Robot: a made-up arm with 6 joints.
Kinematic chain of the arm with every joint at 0, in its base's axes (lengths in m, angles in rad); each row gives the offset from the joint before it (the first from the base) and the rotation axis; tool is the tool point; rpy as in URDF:
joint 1: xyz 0 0 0.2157 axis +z
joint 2: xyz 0 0 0 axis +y
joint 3: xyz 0.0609 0 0.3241 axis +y
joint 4: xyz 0.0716 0 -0.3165 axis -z
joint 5: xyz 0 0 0 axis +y
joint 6: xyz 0.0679 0 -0.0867 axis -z
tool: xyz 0 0 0 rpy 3.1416 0 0
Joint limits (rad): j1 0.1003..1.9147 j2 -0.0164..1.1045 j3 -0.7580..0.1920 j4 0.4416..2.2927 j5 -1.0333..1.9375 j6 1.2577..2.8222
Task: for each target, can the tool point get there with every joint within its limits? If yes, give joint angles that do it. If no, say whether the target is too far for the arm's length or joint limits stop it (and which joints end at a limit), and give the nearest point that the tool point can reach.
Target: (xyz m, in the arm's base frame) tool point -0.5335 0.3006 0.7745
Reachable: no: too far | nearest point -0.2094 0.3503 0.3901 | short by 0.505 m
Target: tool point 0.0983 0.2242 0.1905
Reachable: yes | joints 1.5878 0.1246 -0.3063 1.6982 -0.5429 2.3480
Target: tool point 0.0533 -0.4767 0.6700
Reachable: no: joint limits stop it (at a limit: joint 1, joint 2, joint 3, joint 5) | nearest point 0.3249 -0.0770 0.3718 | short by 0.568 m
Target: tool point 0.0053 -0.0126 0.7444
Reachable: no: joint limits stop it (at a limit: joint 1, joint 2, joint 3, joint 4, joint 5) | nearest point 0.3917 -0.0075 0.4436 | short by 0.490 m
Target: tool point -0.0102 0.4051 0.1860
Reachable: yes | joints 1.4145 0.3001 -0.6670 2.0867 1.5330 1.5640
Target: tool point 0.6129 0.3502 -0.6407
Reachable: no: too far | nearest point 0.2874 0.1642 -0.1044 | short by 0.654 m
